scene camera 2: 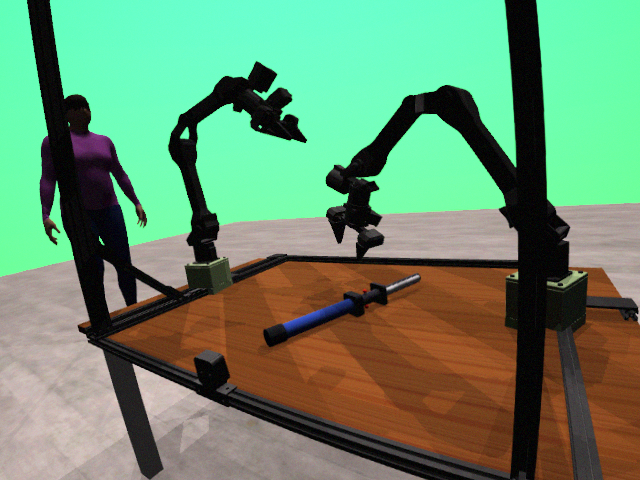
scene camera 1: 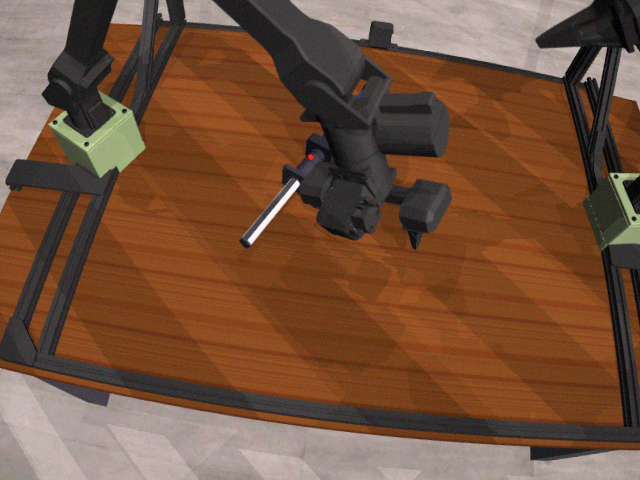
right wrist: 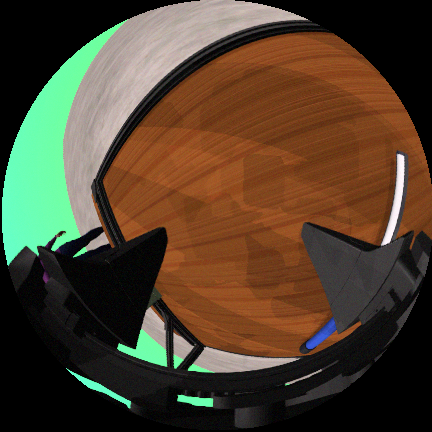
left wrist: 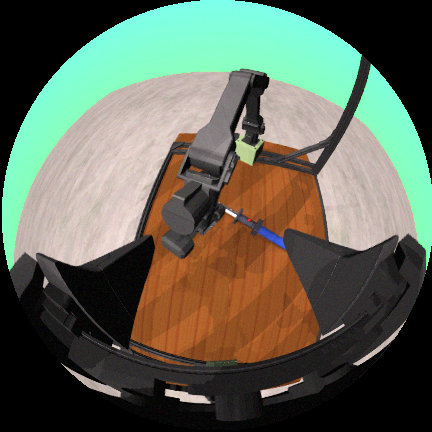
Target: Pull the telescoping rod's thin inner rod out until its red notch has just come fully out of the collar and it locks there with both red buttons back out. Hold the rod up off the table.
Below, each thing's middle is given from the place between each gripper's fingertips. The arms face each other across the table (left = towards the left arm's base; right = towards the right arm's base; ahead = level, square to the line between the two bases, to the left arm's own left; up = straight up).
The telescoping rod (scene camera 2: pixel 353 304) lies 39 cm below my left hand, 17 cm to the right of it and 11 cm behind it. The rest, counted from my left hand: thin silver inner rod (scene camera 1: pixel 258 226) 39 cm below, 18 cm to the right, 10 cm behind.
Right now my right hand is 180 mm past the thin silver inner rod, 110 mm to the left of it and 70 mm above it. Round my right hand: telescoping rod 190 mm behind, 100 mm to the right, 70 mm below.
